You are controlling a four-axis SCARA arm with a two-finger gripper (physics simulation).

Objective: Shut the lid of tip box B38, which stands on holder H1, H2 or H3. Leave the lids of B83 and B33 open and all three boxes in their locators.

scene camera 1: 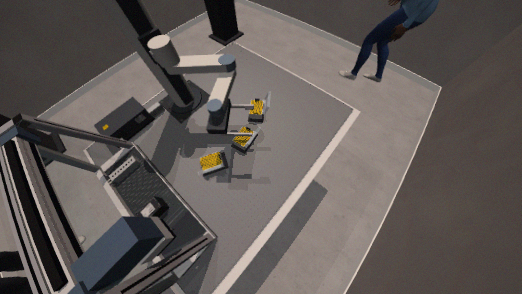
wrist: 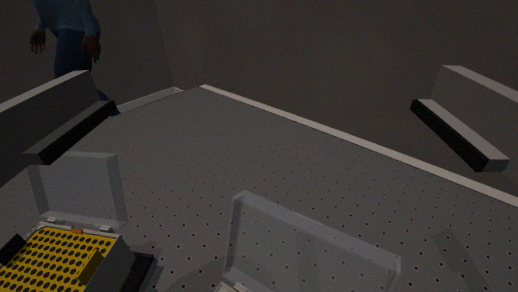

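Pixels of known places: gripper, fingertip midpoint: [scene camera 1: 253, 119] [wrist: 256, 85]; arm's base, origin of the base link: [scene camera 1: 185, 100].
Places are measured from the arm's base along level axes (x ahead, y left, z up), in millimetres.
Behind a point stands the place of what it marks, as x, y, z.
Note:
Tip box B38 [scene camera 1: 244, 137] {590, 38, 70} is the middle box, with a yellow tip rack; its label is unreadable now. Its clear lid [wrist: 310, 240] {660, 52, 139} stands open in the wrist view, low and right of centre; the box body is below that view. A second box [scene camera 1: 256, 108] {501, 247, 70} [wrist: 55, 260] {497, 256, 69} has its clear lid [scene camera 1: 268, 101] {570, 285, 157} [wrist: 77, 187] {551, 299, 112} standing open. A third box [scene camera 1: 212, 161] {556, -193, 70} sits nearest the enclosure; its lid is hard to make out. Which is B83 or B33 cannot be read. My gripper [scene camera 1: 252, 120] {639, 80, 255} [wrist: 256, 85] {639, 80, 255} is open and empty; in the scene view one finger overlaps the middle box, the other reaches the second box.
The boxes are on a perforated table top [scene camera 1: 295, 135] {806, 279, 13} [wrist: 280, 165] {837, 216, 13} with a pale edge. A dark control box [scene camera 1: 122, 119] {-82, -393, 127} lies beside the arm's column. A framed enclosure [scene camera 1: 175, 197] {549, -462, 62} stands at the lower left. A person [scene camera 1: 378, 42] [wrist: 70, 40] stands beyond the table.

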